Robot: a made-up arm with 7 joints. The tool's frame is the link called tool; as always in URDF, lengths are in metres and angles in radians. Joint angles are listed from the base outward. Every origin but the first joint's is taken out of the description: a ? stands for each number. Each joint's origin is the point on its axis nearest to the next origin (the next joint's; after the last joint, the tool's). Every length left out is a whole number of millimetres.
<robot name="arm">
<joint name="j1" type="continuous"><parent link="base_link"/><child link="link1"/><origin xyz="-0.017 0.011 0.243" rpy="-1.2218 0 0"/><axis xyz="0 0 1"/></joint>
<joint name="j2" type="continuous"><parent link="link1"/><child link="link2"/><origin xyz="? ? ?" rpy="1.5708 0 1.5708"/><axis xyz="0 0 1"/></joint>
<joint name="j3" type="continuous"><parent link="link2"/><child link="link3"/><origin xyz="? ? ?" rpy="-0.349 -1.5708 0"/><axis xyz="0 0 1"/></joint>
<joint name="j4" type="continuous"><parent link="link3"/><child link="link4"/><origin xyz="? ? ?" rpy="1.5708 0 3.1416"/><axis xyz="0 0 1"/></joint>
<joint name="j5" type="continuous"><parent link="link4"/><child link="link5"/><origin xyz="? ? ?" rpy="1.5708 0 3.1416"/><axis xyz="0 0 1"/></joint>
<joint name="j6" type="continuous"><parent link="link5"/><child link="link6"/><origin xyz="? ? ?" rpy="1.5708 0 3.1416"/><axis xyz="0 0 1"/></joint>
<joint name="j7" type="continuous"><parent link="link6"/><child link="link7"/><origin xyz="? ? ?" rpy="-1.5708 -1.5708 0"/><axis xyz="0 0 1"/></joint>
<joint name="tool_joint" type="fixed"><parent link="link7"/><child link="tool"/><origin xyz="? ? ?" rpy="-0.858 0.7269 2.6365"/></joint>
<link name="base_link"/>
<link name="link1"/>
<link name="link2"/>
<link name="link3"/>
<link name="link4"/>
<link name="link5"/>
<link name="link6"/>
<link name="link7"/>
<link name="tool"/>
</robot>
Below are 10 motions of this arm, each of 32 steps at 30 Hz.
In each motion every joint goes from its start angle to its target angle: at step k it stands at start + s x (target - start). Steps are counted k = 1, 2, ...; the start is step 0. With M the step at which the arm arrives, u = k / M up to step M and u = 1 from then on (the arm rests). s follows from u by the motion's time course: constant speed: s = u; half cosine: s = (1 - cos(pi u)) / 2; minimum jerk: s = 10 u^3 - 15 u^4 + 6 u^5.
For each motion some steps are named. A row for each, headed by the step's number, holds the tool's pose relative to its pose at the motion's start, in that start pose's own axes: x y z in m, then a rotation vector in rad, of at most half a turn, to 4 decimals.
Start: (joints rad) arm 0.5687 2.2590 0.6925 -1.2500 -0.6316 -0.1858 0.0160
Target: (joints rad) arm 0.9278 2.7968 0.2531 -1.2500 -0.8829 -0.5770 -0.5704
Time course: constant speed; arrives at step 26
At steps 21, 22, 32:
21: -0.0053 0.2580 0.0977 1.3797 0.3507 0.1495
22: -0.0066 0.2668 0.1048 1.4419 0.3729 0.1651
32: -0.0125 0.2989 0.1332 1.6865 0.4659 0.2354

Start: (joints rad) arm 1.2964 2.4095 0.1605 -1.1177 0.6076 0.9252 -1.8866
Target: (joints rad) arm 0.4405 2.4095 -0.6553 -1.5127 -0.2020 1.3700 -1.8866
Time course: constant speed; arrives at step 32
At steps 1, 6, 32:
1: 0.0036 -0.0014 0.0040 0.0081 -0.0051 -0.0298
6: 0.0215 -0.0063 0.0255 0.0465 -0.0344 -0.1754
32: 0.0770 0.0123 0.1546 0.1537 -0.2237 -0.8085

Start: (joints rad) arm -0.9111 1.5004 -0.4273 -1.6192 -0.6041 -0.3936 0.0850
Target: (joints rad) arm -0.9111 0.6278 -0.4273 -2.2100 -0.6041 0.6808 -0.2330
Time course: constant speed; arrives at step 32
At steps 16, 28, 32:
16: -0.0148 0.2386 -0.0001 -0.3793 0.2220 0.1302
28: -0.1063 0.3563 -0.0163 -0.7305 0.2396 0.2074
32: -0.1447 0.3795 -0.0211 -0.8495 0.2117 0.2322

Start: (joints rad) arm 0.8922 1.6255 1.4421 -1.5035 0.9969 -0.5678 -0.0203
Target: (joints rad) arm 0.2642 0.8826 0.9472 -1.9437 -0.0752 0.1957 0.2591
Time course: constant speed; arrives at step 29
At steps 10, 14, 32:
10: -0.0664 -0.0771 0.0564 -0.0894 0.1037 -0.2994
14: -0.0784 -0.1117 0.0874 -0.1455 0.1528 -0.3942
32: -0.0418 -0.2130 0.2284 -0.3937 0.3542 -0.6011

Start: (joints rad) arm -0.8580 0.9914 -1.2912 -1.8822 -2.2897 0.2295 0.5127
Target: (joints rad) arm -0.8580 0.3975 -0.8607 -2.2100 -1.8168 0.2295 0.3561
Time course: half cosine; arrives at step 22
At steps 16, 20, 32:
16: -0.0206 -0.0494 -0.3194 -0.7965 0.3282 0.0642
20: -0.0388 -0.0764 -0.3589 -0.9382 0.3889 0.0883
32: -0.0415 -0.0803 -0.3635 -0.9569 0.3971 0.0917

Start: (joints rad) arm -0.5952 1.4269 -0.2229 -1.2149 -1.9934 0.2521 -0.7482
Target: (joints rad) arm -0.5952 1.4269 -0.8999 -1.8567 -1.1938 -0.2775 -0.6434
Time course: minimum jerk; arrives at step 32
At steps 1, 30, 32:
1: -0.0001 0.0000 -0.0001 -0.0002 0.0001 0.0003
30: -0.3229 -0.2277 -0.2076 -0.7093 0.5241 1.3306
32: -0.3235 -0.2284 -0.2076 -0.7105 0.5254 1.3341

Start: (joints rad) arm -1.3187 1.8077 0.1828 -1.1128 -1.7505 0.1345 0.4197
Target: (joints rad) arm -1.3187 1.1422 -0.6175 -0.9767 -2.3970 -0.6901 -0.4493
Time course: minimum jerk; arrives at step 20
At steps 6, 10, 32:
6: -0.0353 0.0765 0.1101 0.3615 0.0041 0.0702
10: -0.1722 0.1953 0.3222 1.0514 0.1683 0.3468
32: -0.4672 0.2624 0.5412 1.7900 0.8406 0.9488

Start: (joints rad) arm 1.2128 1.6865 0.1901 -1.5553 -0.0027 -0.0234 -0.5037
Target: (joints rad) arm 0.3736 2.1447 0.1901 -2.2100 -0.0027 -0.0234 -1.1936
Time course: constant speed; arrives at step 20
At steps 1, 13, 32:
1: -0.0225 0.0129 -0.0266 0.0293 0.0767 0.0135
13: -0.3608 0.0890 -0.1925 0.3312 1.0390 -0.0316
32: -0.5402 0.0927 -0.1616 0.4728 1.5890 -0.2271

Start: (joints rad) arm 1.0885 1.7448 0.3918 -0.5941 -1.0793 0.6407 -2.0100
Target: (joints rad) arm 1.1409 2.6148 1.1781 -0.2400 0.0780 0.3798 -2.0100
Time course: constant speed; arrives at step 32
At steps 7, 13, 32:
7: 0.1725 -0.0191 0.0490 -0.1159 -0.2691 0.1963
13: 0.3052 -0.0593 0.1046 -0.2941 -0.4896 0.3482
32: 0.6035 -0.2873 0.3320 -1.2367 -0.9648 0.7326

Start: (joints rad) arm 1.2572 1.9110 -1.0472 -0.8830 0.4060 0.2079 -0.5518
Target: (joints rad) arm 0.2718 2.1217 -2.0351 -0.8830 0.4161 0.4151 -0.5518
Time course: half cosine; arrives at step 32
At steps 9, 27, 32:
9: 0.0003 -0.0285 -0.0176 -0.0372 -0.0011 -0.0608
27: 0.0656 -0.1541 0.0023 -0.1923 -0.1538 -0.2976
32: 0.0737 -0.1603 0.0108 -0.2003 -0.1746 -0.3119

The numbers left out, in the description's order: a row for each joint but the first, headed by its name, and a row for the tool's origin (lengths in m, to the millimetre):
j2: 0.008 0.025 0
j3: 0.402 -0.146 0
j4: 0.02 0.015 0
j5: 0.026 -0.43 0
j6: -0.005 -0.005 0
j7: -0.01 -0.04 0
tool: 0.022 -0.007 0

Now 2 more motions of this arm.
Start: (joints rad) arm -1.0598 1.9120 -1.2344 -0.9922 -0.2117 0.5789 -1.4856
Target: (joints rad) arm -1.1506 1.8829 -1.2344 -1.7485 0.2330 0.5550 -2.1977
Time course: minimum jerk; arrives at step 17
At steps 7, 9, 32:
7: -0.1070 -0.0509 -0.0523 -0.0344 0.2528 0.1097
9: -0.1753 -0.0943 -0.0711 -0.0677 0.4304 0.1610
32: -0.3056 -0.2008 -0.0698 -0.1683 0.8216 0.2128

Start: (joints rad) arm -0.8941 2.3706 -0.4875 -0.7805 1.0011 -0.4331 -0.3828
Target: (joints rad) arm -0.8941 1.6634 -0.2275 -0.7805 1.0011 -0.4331 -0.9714
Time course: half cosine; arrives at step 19
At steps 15, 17, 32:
15: 0.2207 -0.0432 0.3390 -0.0779 -0.1590 -0.0098
17: 0.2318 -0.0428 0.3726 -0.0865 -0.1731 -0.0147
32: 0.2354 -0.0425 0.3843 -0.0895 -0.1780 -0.0166

